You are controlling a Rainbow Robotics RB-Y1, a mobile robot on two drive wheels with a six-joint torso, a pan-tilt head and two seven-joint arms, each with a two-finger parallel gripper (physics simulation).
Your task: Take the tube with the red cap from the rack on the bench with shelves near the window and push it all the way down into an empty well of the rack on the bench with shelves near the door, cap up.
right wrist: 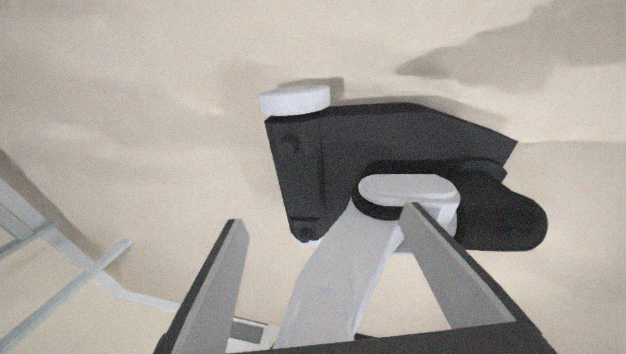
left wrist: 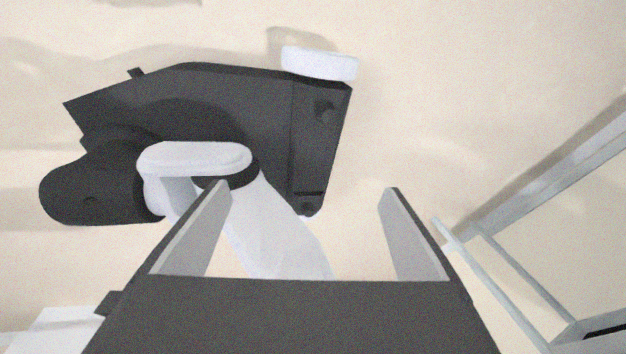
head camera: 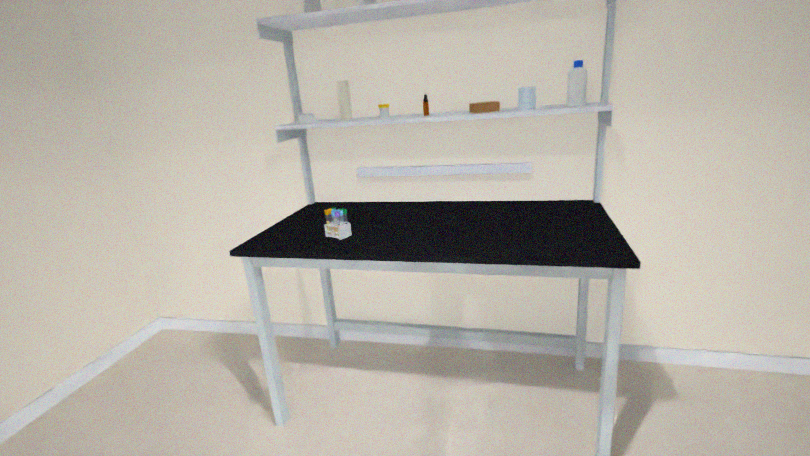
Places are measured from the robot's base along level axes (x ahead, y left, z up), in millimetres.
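Where they show: left gripper, fingertip midpoint: (left wrist: 306,193); right gripper, fingertip midpoint: (right wrist: 324,220).
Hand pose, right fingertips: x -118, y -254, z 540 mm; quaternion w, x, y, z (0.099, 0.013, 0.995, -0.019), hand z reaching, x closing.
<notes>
After its pixels a point has its place.
A small white rack (head camera: 338,230) @(x 1534, y 298, z 958 mm) stands on the left part of a black-topped bench with shelves (head camera: 453,232) @(x 1527, y -179, z 915 mm) in the head view. Tubes with orange, blue, purple and green caps (head camera: 336,212) @(x 1543, y 298, z 1034 mm) stand upright in it. No red cap can be made out there, and free wells are too small to tell. The head view does not show by itself whether this is the bench near the window or near the door. My left gripper (left wrist: 306,193) @(x -111, y 227, z 541 mm) is open and empty above the floor. My right gripper (right wrist: 324,220) @(x -118, y -254, z 540 mm) is open and empty above the floor. Both are away from the rack.
The bench's front legs (head camera: 269,339) @(x 1532, y 669, z 468 mm) (head camera: 612,351) @(x 1156, y -683, z 557 mm) stand on the floor. Above the top, a shelf (head camera: 447,116) @(x 1726, y -194, z 1370 mm) holds a blue-capped bottle (head camera: 577,84) @(x 1747, y -746, z 1456 mm), a brown box (head camera: 484,107) @(x 1763, y -358, z 1393 mm), a small amber bottle (head camera: 426,106) @(x 1880, y -115, z 1411 mm) and other items. Bench framing (left wrist: 530,300) shows at the right of the left wrist view.
</notes>
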